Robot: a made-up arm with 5 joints.
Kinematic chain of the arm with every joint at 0, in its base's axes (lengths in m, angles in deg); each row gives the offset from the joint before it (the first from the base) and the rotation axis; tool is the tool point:
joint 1: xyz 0 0 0.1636 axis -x
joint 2: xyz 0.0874 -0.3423 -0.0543 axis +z
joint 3: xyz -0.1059 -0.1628 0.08 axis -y
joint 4: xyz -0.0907 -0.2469 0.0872 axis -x
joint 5: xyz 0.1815 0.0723 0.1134 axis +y
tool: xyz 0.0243 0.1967 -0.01
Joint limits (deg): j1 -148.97..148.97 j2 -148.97..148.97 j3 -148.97..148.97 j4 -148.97..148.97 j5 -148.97..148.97
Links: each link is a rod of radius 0.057 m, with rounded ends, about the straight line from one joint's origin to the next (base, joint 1, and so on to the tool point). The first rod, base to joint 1, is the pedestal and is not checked.
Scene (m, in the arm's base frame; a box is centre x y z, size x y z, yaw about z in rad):
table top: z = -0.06
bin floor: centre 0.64 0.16 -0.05 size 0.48 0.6 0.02 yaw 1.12
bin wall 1: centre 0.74 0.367 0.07 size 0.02 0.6 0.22 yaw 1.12
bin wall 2: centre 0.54 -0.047 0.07 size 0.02 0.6 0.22 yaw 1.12
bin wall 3: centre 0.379 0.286 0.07 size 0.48 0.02 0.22 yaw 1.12
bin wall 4: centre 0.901 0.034 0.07 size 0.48 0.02 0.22 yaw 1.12
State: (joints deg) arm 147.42 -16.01 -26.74 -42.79 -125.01
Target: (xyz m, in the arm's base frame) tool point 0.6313 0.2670 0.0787
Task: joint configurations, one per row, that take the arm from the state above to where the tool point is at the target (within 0.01 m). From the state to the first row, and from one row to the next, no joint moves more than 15 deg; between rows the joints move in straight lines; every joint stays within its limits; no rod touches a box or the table.
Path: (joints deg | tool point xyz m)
1: 143.36 -3.43 -33.35 -47.85 -124.22 | 0.2415 0.7260 0.3344
2: 139.30 9.15 -39.96 -52.91 -123.43 | 0.3493 0.6765 0.3942
3: 135.24 21.73 -46.57 -57.97 -122.64 | 0.4491 0.5975 0.4312
4: 131.18 34.30 -53.18 -63.04 -121.85 | 0.5329 0.4968 0.4425
5: 127.11 46.88 -59.79 -68.10 -121.06 | 0.5947 0.3835 0.4281
6: 123.05 59.46 -66.40 -73.16 -120.27 | 0.6313 0.2670 0.3907
7: 136.01 71.03 -57.03 -78.47 -120.45 | 0.6374 0.2953 0.2282
8: 148.97 82.60 -47.66 -83.78 -120.64 | 0.6313 0.2670 0.0787

